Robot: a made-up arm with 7 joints. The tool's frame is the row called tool. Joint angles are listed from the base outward.
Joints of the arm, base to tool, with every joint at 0 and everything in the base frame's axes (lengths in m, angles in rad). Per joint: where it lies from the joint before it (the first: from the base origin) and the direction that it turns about. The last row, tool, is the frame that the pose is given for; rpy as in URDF.
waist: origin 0 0 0.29 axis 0 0 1
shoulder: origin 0 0 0 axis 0 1 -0.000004
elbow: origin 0 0 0.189 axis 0 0 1
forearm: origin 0.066 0 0 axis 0 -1 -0.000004
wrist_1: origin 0.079 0 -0.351 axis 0 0.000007 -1
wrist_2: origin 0 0 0 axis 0 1 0.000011
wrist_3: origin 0.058 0 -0.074 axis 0 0.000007 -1
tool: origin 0 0 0 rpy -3.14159 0 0
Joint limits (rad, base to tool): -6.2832..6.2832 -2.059..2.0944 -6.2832..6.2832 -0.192..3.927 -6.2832..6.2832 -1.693..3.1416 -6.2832..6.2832
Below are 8 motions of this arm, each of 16 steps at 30 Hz.
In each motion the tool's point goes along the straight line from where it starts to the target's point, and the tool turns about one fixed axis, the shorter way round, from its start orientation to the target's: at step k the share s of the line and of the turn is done. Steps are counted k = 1, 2, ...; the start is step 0. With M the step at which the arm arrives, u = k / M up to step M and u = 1 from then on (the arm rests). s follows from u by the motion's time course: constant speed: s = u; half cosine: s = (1 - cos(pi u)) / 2; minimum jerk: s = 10 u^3 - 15 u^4 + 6 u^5.
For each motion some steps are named. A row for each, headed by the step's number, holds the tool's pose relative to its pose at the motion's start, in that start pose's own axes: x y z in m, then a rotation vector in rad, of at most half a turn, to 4 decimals.
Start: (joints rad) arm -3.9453 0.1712 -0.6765 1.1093 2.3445 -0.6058 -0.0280
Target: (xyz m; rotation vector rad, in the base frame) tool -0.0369 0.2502 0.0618 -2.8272 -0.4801 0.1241
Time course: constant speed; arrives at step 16
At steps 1, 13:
1: 0.0058 0.0162 0.0030 -0.0289 -0.0333 -0.0641
13: 0.0756 0.2105 0.0386 -0.3761 -0.4329 -0.8334

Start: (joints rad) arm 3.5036 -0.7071 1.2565 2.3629 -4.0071 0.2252 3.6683
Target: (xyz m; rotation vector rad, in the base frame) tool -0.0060 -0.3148 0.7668 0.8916 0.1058 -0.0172
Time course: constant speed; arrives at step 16
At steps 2, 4, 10, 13, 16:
2: -0.0330 0.0188 -0.0255 0.0028 -0.0937 -0.0940
4: -0.0659 0.0376 -0.0511 0.0056 -0.1874 -0.1880
10: -0.1648 0.0940 -0.1276 0.0140 -0.4685 -0.4701
13: -0.2142 0.1222 -0.1659 0.0182 -0.6090 -0.6111
16: -0.2637 0.1504 -0.2042 0.0223 -0.7495 -0.7521

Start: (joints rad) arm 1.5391 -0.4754 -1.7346 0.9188 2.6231 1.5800 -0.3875
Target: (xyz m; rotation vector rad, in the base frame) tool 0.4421 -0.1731 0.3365 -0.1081 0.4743 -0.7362
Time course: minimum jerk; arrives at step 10
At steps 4, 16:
4: -0.0037 -0.0322 -0.0028 0.0508 -0.0332 -0.1522
16: -0.0115 -0.1015 -0.0088 0.1600 -0.1047 -0.4795

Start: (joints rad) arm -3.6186 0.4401 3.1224 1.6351 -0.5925 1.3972 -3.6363
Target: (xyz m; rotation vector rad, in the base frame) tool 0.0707 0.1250 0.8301 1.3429 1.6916 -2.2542
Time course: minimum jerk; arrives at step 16
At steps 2, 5, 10, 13, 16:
2: 0.0025 0.0015 -0.0057 0.0171 0.0071 0.0090
5: 0.0275 0.0163 -0.0636 0.1917 0.0797 0.1008
10: 0.1108 0.0657 -0.2560 0.7717 0.3210 0.4059
13: 0.1455 0.0862 -0.3360 1.0128 0.4212 0.5327
16: 0.1529 0.0906 -0.3532 1.0647 0.4428 0.5600

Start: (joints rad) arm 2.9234 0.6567 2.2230 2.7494 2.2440 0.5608 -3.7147
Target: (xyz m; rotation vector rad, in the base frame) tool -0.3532 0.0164 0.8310 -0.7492 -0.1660 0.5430
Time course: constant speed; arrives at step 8
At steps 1, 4, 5, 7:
1: 0.0030 0.0106 0.0021 -0.0472 0.0092 0.0065
4: 0.0119 0.0424 0.0083 -0.1887 0.0367 0.0258
5: 0.0148 0.0530 0.0104 -0.2358 0.0459 0.0323
7: 0.0207 0.0742 0.0146 -0.3302 0.0642 0.0452

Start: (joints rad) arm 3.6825 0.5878 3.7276 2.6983 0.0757 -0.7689 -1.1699
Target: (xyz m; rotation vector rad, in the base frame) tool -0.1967 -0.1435 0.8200 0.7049 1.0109 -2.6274
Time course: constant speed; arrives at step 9
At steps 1, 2, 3, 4, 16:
1: -0.0059 0.0038 -0.0012 -0.0166 -0.0141 0.0093
2: -0.0118 0.0075 -0.0025 -0.0332 -0.0282 0.0186
3: -0.0177 0.0113 -0.0037 -0.0498 -0.0423 0.0279
4: -0.0236 0.0151 -0.0049 -0.0663 -0.0564 0.0372
16: -0.0532 0.0339 -0.0111 -0.1493 -0.1269 0.0837

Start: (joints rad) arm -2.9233 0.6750 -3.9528 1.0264 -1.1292 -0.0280 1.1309
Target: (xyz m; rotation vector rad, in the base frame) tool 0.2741 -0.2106 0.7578 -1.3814 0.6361 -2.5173
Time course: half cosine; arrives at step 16
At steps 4, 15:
4: 0.0233 -0.0150 -0.0082 0.0511 0.0559 0.0150
15: 0.1578 -0.1017 -0.0556 0.3454 0.3782 0.1016

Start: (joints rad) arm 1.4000 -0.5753 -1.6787 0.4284 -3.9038 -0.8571 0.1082
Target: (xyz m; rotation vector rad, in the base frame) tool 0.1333 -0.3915 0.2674 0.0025 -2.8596 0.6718
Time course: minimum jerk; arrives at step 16
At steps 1, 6, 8, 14, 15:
1: 0.0005 -0.0006 -0.0003 0.0012 0.0001 0.0009
6: 0.0606 -0.0782 -0.0374 0.1491 0.0070 0.1082
8: 0.1101 -0.1420 -0.0679 0.2709 0.0127 0.1966
14: 0.2168 -0.2795 -0.1337 0.5331 0.0251 0.3868
15: 0.2198 -0.2834 -0.1355 0.5406 0.0254 0.3923

